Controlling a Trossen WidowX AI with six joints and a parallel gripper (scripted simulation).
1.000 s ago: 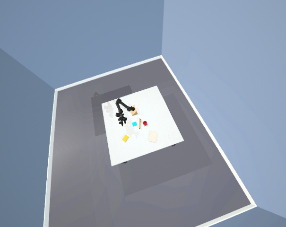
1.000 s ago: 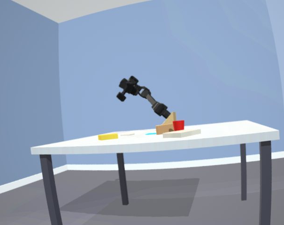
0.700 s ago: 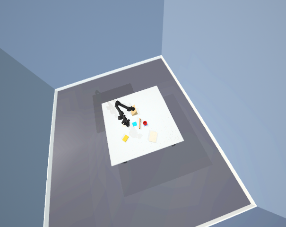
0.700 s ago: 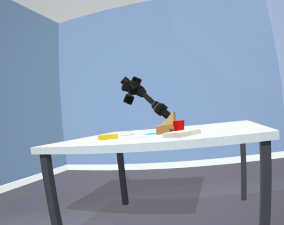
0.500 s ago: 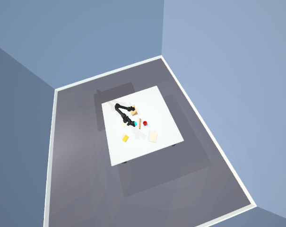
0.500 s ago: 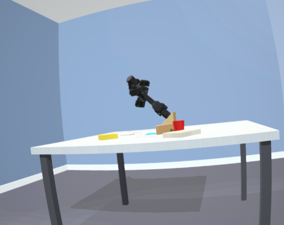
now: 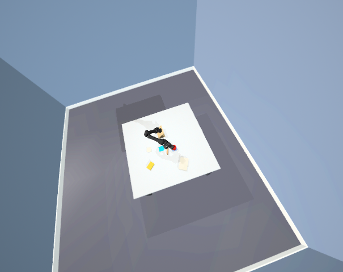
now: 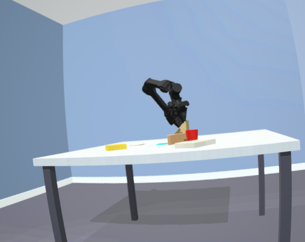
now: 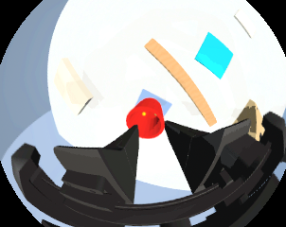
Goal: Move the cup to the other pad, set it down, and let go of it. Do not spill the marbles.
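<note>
The cyan pad lies 15 cm to the right of my gripper tip, 13 cm below it and 8 cm behind it. The rest, counted from my gripper tip: yellow block (39 cm to the right, 13 cm ahead, 11 cm below); then thin wooden bar (11 cm below, 5 cm to the right, 4 cm behind).
</note>
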